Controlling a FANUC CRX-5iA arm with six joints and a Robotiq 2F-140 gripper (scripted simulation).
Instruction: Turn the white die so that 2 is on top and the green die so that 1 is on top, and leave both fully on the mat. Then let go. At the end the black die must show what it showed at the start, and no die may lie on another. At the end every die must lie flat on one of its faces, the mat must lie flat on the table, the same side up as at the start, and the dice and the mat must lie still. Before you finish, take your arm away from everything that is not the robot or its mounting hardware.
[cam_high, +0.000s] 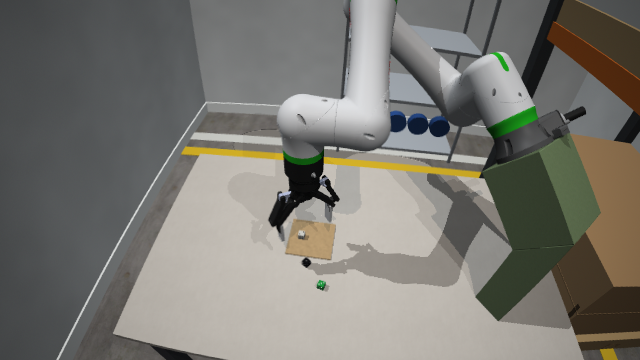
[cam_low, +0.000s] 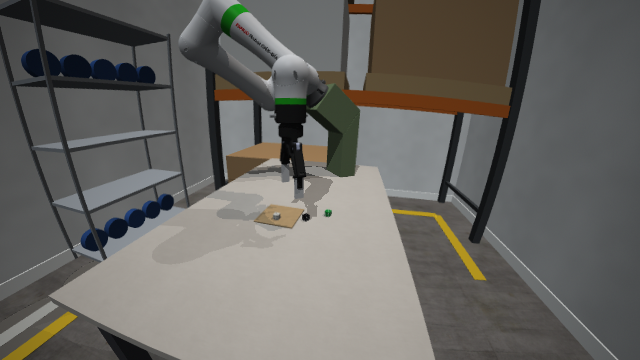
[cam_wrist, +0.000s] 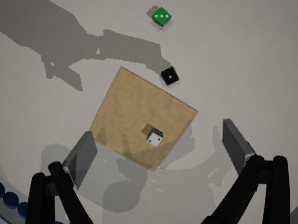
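The green die lies 40 mm behind my hand, 130 mm to the left of it and 110 mm below it. Round my hand: mat: 20 mm behind, 50 mm to the right, 120 mm below; then black die: 50 mm to the left, 110 mm below; then white die: 10 mm ahead, 50 mm to the right, 110 mm below.
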